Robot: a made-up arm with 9 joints. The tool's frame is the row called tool.
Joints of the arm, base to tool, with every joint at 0 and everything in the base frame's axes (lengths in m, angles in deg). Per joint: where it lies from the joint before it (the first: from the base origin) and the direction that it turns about. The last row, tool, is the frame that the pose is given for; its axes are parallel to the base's.
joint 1: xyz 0 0 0.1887 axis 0 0 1
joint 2: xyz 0.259 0.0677 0.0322 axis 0 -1 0
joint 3: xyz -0.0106 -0.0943 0.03 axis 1 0 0
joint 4: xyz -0.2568 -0.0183 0.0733 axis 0 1 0
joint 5: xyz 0.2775 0.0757 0.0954 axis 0 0 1
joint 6: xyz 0.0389 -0.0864 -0.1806 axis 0 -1 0
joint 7: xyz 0.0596 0.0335 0.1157 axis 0 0 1
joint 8: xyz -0.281 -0.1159 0.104 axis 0 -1 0
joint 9: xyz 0.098 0.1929 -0.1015 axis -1 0 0
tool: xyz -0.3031 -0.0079 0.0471
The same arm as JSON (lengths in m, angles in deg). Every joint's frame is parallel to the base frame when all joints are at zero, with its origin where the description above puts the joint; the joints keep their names.
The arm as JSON. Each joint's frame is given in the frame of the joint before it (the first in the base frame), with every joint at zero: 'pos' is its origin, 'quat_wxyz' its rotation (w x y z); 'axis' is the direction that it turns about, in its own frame. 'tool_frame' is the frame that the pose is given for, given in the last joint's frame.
{
  "length_unit": "m",
  "angle_unit": "deg",
  "joints": [
    {
      "joint": "joint 1",
      "pos": [
        0.0,
        0.0,
        0.1887
      ],
      "quat_wxyz": [
        1.0,
        0.0,
        0.0,
        0.0
      ],
      "axis": [
        0.0,
        0.0,
        1.0
      ]
    },
    {
      "joint": "joint 2",
      "pos": [
        0.259,
        0.0677,
        0.0322
      ],
      "quat_wxyz": [
        1.0,
        0.0,
        0.0,
        0.0
      ],
      "axis": [
        0.0,
        -1.0,
        0.0
      ]
    },
    {
      "joint": "joint 3",
      "pos": [
        -0.0106,
        -0.0943,
        0.03
      ],
      "quat_wxyz": [
        1.0,
        0.0,
        0.0,
        0.0
      ],
      "axis": [
        1.0,
        0.0,
        0.0
      ]
    },
    {
      "joint": "joint 4",
      "pos": [
        -0.2568,
        -0.0183,
        0.0733
      ],
      "quat_wxyz": [
        1.0,
        0.0,
        0.0,
        0.0
      ],
      "axis": [
        0.0,
        1.0,
        0.0
      ]
    },
    {
      "joint": "joint 5",
      "pos": [
        0.2775,
        0.0757,
        0.0954
      ],
      "quat_wxyz": [
        1.0,
        0.0,
        0.0,
        0.0
      ],
      "axis": [
        0.0,
        0.0,
        1.0
      ]
    },
    {
      "joint": "joint 6",
      "pos": [
        0.0389,
        -0.0864,
        -0.1806
      ],
      "quat_wxyz": [
        1.0,
        0.0,
        0.0,
        0.0
      ],
      "axis": [
        0.0,
        -1.0,
        0.0
      ]
    },
    {
      "joint": "joint 7",
      "pos": [
        0.0596,
        0.0335,
        0.1157
      ],
      "quat_wxyz": [
        1.0,
        0.0,
        0.0,
        0.0
      ],
      "axis": [
        0.0,
        0.0,
        1.0
      ]
    },
    {
      "joint": "joint 8",
      "pos": [
        -0.281,
        -0.1159,
        0.104
      ],
      "quat_wxyz": [
        1.0,
        0.0,
        0.0,
        0.0
      ],
      "axis": [
        0.0,
        -1.0,
        0.0
      ]
    },
    {
      "joint": "joint 9",
      "pos": [
        0.098,
        0.1929,
        -0.1015
      ],
      "quat_wxyz": [
        1.0,
        0.0,
        0.0,
        0.0
      ],
      "axis": [
        -1.0,
        0.0,
        0.0
      ]
    }
  ],
  "tool_frame": {
    "pos": [
      -0.3031,
      -0.0079,
      0.0471
    ],
    "quat_wxyz": [
      1.0,
      0.0,
      0.0,
      0.0
    ]
  }
}

